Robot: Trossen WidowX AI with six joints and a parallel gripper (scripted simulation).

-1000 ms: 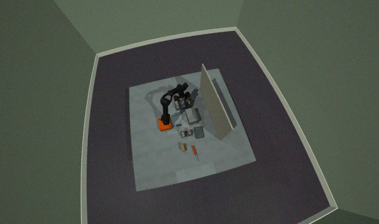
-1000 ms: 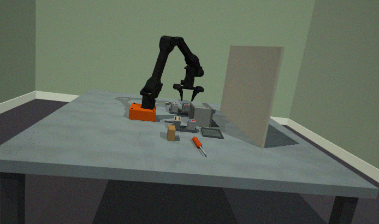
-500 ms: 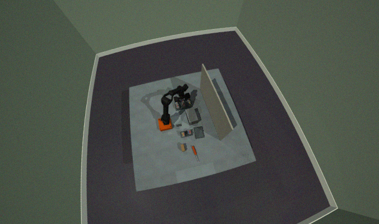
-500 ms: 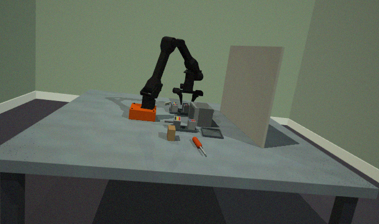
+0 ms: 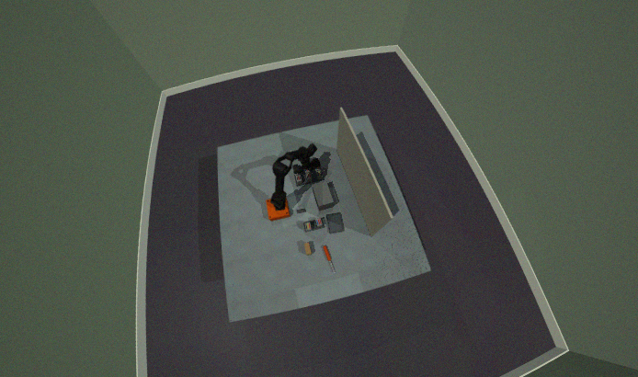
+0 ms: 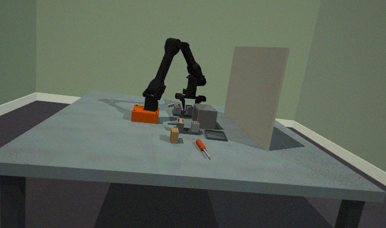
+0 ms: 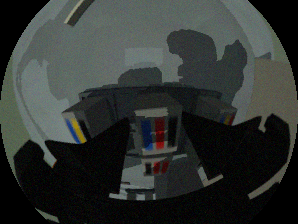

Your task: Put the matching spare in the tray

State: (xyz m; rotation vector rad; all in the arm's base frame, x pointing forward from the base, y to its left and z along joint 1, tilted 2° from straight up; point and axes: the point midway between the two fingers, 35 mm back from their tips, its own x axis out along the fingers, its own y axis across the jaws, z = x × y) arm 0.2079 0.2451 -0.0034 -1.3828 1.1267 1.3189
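My gripper tip is now 20 mm below the spare. From my gripper tip the other things lie so: tall beige panel 310 mm ahead, 180 mm to the right, 200 mm above; then grey mounted unit 80 mm ahead, 210 mm to the right, 30 mm above.
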